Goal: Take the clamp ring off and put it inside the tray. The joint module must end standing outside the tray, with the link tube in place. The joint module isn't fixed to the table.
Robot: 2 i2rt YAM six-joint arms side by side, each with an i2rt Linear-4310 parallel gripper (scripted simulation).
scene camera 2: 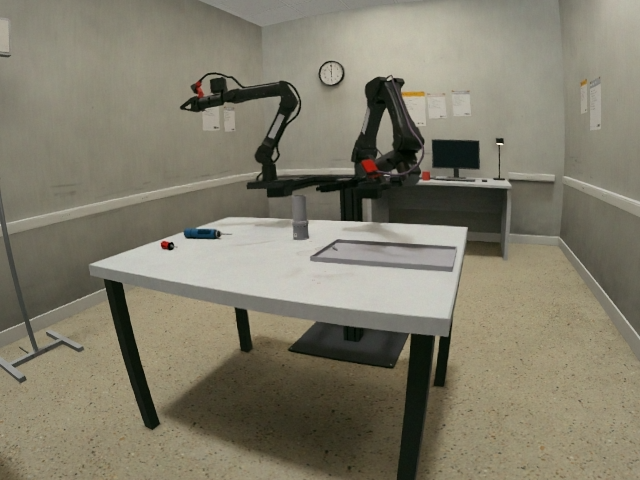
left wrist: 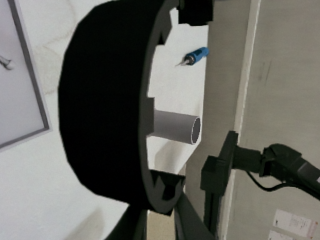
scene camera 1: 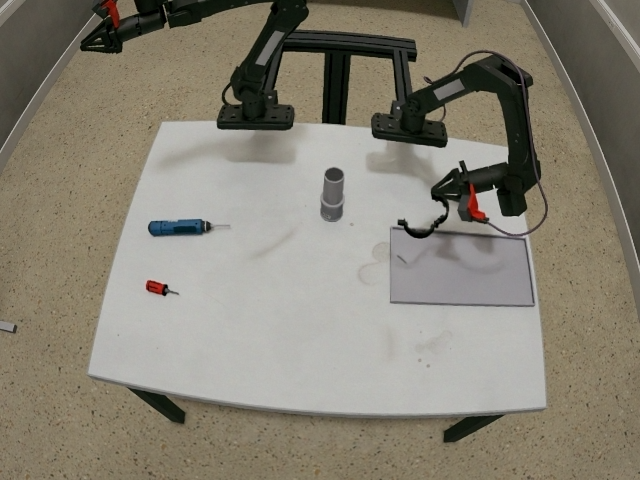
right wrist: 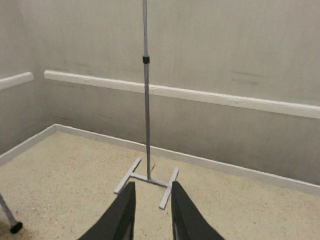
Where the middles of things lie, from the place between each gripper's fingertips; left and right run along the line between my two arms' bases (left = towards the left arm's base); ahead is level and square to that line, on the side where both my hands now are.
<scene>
Now: left hand [scene camera 1: 432, 192] 70 mm short of the black clamp ring [left wrist: 104, 113], 20 mm to the left of it and 10 mm above it. The rest, counted from my left hand: grey tray [scene camera 1: 472, 268]: 210 mm below, 130 mm to the left, 70 mm ahead; then grey link tube [scene camera 1: 332, 197]: 230 mm to the right, 110 mm below, 70 mm behind.
The grey link tube lies 60 cm to the left of my right hand, 46 cm below it and 2 cm ahead of it. From my right hand the other things lie so: grey tray 96 cm to the left, 57 cm below, 16 cm ahead; then black clamp ring 81 cm to the left, 36 cm below, 16 cm ahead.
</scene>
